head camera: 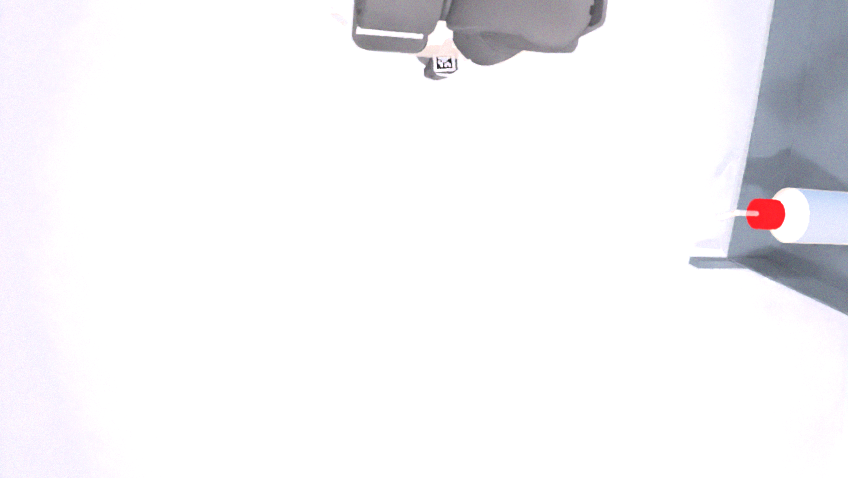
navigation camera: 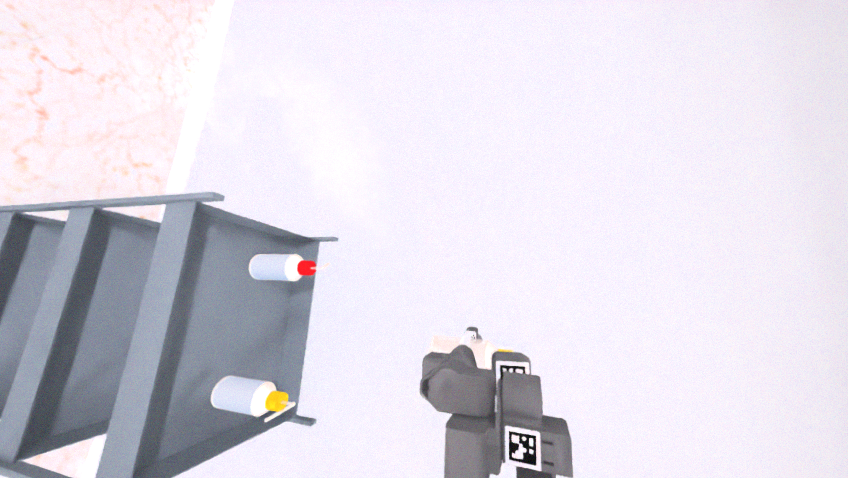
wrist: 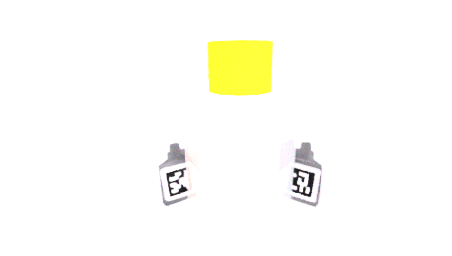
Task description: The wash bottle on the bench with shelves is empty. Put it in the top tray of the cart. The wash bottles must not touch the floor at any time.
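Frame: origin at the robot's base, x left, y ahead, z down, level; centimetres.
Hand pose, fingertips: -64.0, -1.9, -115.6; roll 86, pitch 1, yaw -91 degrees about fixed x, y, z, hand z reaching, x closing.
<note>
Things, the pixels of their top centre, and the offset from my fingertips, as dx, dy, dz. "pt": a spot on its surface instead. Level surfaces: height alone.
- wash bottle with a yellow cap, surface spot: [navigation camera: 504,350] pt +5.0, +1.5, -6.2
- red-capped wash bottle, middle of its top: [head camera: 728,213] [navigation camera: 325,267] +6.5, +15.2, +31.9
- yellow-capped wash bottle, middle of its top: [navigation camera: 290,408] +11.1, -11.7, +31.9
- Reddish-veined floor, its level: dz +115.5
My gripper [wrist: 239,147] is shut on a wash bottle with a yellow cap [wrist: 240,68] [navigation camera: 504,350]; its white body between the fingers is washed out against the white background. One fingertip [head camera: 440,66] [navigation camera: 472,333] shows beyond the wrist; the other is hidden in the head and navigation views. The grey cart [navigation camera: 159,296] [head camera: 795,118] is at the left in the navigation view and at the right edge in the head view. The gripper is beside the cart, apart from its top tray [navigation camera: 237,332]. The bench with shelves cannot be made out.
A red-capped wash bottle [navigation camera: 276,267] [head camera: 822,216] and a yellow-capped wash bottle [navigation camera: 240,396] stand apart in the cart's top tray, near opposite sides. Lower trays [navigation camera: 50,332] are at the left. Reddish-veined floor [navigation camera: 89,89] shows at the upper left of the navigation view.
</note>
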